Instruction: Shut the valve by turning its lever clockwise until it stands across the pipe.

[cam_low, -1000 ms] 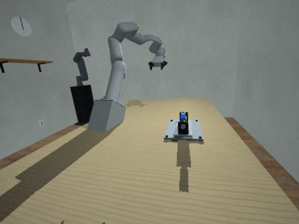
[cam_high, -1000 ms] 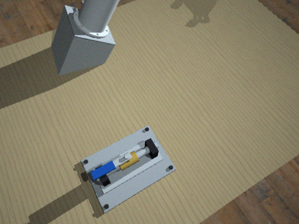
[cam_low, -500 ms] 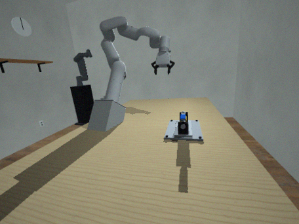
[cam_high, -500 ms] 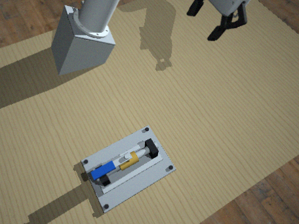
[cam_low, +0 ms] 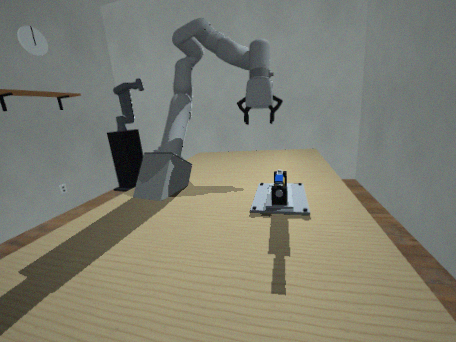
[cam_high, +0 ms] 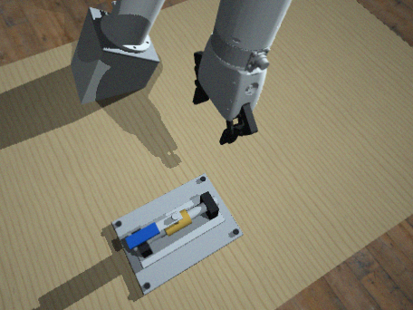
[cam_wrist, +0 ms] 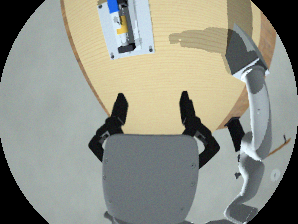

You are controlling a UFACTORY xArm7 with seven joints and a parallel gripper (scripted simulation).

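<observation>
Now: hand 90 mm short of the lever, 160 mm to the left of it and 160 mm above it.
</observation>
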